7 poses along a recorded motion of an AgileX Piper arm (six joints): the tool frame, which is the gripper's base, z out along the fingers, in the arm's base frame.
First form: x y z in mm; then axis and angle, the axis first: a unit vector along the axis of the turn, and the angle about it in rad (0 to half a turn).
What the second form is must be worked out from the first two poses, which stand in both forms.
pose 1, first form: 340.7 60.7 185.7 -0.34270 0.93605 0.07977 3.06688
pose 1, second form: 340.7 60.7 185.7 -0.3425 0.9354 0.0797 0.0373
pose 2, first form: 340.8 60.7 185.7 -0.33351 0.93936 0.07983 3.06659
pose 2, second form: 340.8 60.7 185.7 -0.3333 0.9387 0.0798 0.0375
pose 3, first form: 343.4 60.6 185.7 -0.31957 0.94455 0.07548 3.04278
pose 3, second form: 343.4 60.6 185.7 -0.3192 0.9434 0.0754 0.0494
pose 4, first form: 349.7 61.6 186.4 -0.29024 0.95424 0.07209 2.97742
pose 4, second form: 349.7 61.6 186.4 -0.2893 0.9510 0.0718 0.0820
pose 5, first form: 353.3 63.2 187.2 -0.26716 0.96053 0.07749 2.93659
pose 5, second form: 353.3 63.2 187.2 -0.2658 0.9555 0.0771 0.1023
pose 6, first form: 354.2 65.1 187.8 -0.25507 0.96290 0.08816 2.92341
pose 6, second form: 354.2 65.1 187.8 -0.2536 0.9572 0.0876 0.1089
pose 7, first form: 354.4 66.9 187.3 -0.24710 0.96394 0.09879 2.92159
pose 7, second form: 354.4 66.9 187.3 -0.2456 0.9581 0.0982 0.1098
